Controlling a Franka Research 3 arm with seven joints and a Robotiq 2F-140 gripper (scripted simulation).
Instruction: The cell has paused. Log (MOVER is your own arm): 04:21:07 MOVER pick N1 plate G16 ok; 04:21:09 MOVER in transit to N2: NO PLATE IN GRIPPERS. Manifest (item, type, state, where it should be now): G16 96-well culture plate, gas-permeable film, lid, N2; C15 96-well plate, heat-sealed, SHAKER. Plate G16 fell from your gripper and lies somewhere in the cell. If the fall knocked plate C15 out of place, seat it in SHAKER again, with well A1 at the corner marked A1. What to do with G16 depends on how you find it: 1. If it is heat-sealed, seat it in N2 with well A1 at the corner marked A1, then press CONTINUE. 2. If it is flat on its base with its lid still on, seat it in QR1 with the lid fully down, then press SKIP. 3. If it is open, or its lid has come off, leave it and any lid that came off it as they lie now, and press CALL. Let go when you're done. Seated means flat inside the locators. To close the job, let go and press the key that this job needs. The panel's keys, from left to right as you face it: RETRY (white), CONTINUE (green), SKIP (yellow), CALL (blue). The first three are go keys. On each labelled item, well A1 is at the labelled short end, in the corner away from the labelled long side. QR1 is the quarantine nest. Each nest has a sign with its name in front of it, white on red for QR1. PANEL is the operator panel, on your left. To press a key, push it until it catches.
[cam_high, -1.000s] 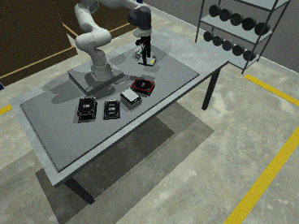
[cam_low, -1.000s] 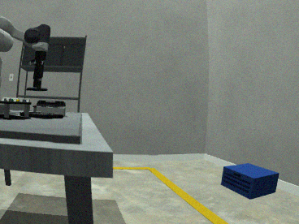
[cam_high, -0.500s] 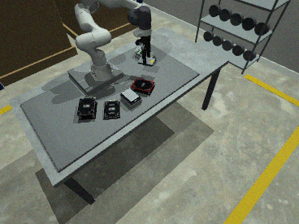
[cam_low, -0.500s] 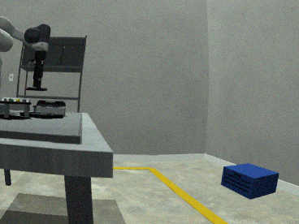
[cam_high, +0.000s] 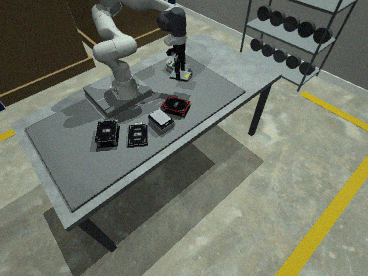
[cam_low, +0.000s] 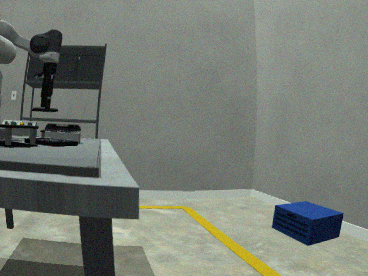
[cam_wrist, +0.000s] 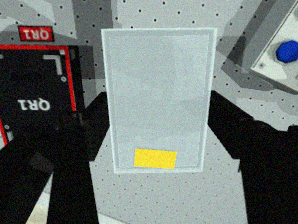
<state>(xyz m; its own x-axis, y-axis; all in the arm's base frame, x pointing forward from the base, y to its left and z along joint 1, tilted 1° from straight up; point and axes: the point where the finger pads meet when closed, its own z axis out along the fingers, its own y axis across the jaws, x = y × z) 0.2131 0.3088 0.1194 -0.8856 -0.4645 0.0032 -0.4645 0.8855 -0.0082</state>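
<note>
Right now the QR1 nest is 14 cm to the right of my hand, 13 cm below it and 11 cm ahead of it. Also, from my hand: blue CALL key: 12 cm to the left, 11 cm behind, 10 cm below; plate lid: 1 cm below; yellow SKIP key: 16 cm behind, 12 cm to the left, 10 cm below.
</note>
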